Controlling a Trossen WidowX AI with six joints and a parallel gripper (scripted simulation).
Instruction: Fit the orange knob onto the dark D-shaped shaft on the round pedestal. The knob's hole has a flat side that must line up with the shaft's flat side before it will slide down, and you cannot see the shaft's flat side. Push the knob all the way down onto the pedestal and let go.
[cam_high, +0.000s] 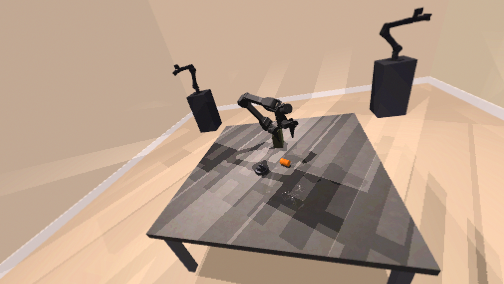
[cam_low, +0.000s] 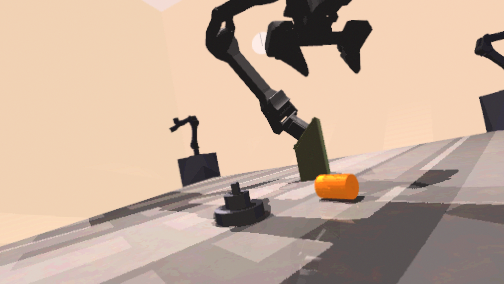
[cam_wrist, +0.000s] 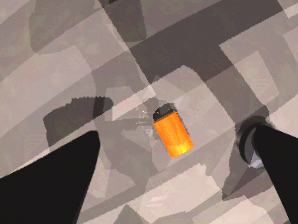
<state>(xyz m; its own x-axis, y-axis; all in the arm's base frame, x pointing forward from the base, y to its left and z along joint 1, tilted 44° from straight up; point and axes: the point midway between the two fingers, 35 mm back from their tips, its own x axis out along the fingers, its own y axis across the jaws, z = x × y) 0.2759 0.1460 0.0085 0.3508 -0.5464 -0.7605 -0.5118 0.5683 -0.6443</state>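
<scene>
Right now my gripper tip is 180 mm above the orange knob, 30 mm to the left of it and 10 mm past it. The rest, counted from my gripper tip: pedestal: 190 mm to the right, 170 mm below, 40 mm ahead.
</scene>
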